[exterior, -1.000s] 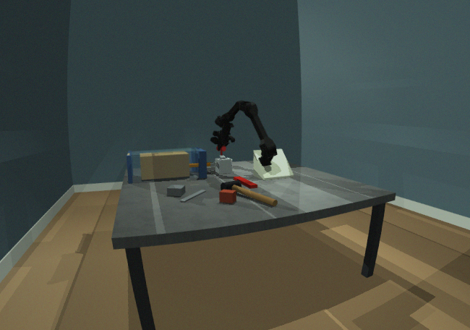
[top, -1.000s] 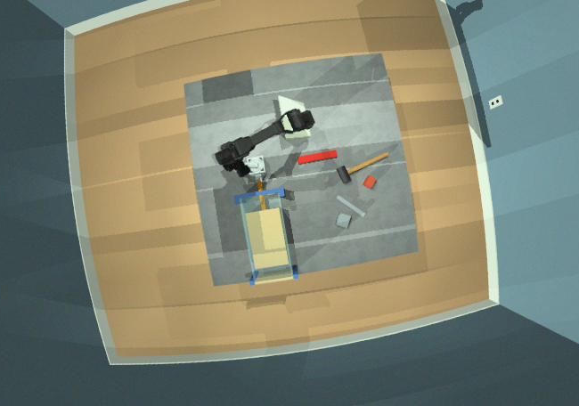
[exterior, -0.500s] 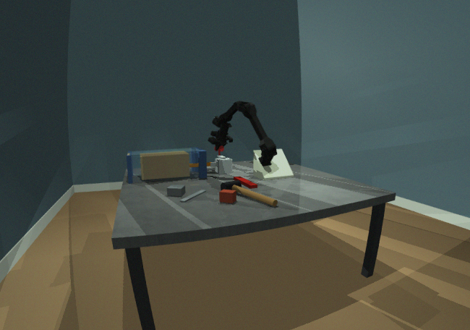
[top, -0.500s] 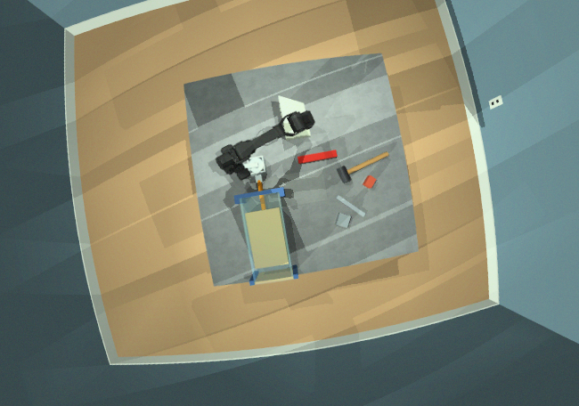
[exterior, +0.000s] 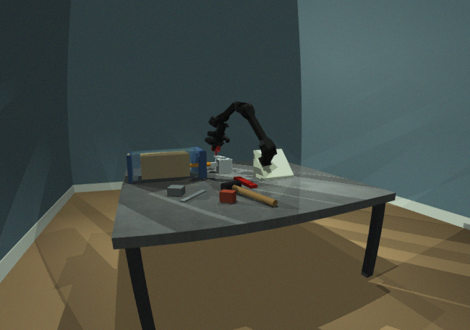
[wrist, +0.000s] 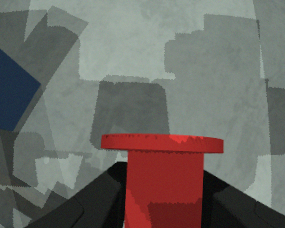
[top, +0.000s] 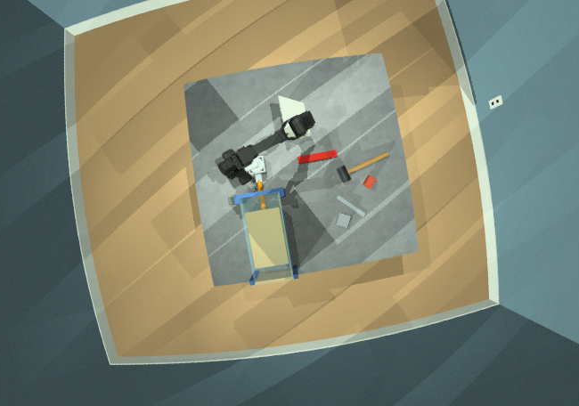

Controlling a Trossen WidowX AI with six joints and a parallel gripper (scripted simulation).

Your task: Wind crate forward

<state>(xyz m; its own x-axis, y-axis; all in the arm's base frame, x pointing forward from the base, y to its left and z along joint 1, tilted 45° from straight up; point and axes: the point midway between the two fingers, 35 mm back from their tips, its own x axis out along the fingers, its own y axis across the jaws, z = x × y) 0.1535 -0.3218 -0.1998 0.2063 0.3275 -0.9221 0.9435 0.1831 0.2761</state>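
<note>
Right now my gripper tip is 50 mm to the right of the winch handle, 30 mm above it and 10 mm past it. Round my gripper tip: clear-panelled cubby (390 mm ahead, 70 mm to the left, 20 mm below); then grey winch (110 mm to the left, 100 mm below, 30 mm behind); then red spool-shaped handle grip (10 mm to the left).
</note>
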